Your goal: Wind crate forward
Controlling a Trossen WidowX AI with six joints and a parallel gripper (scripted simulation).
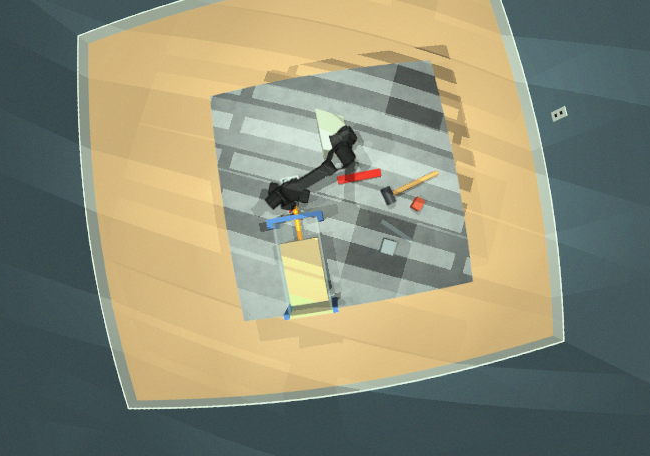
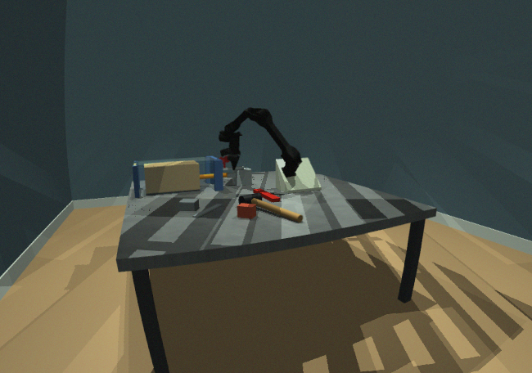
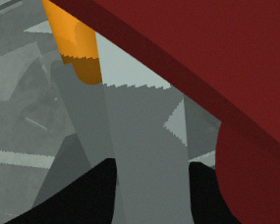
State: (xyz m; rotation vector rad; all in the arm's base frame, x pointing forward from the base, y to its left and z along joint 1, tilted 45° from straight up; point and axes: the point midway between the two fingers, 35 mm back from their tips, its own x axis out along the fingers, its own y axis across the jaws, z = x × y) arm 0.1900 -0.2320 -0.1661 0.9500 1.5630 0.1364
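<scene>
My gripper tip is now 20 mm below the winch handle and 20 mm short of it. Also, from my gripper tip: clear-panelled cubby 360 mm ahead, 30 mm to the right, 30 mm above; grey winch 60 mm below, 60 mm behind, 10 mm to the left; red spool-shaped handle grip 50 mm ahead, 40 mm above, 20 mm to the right.
</scene>
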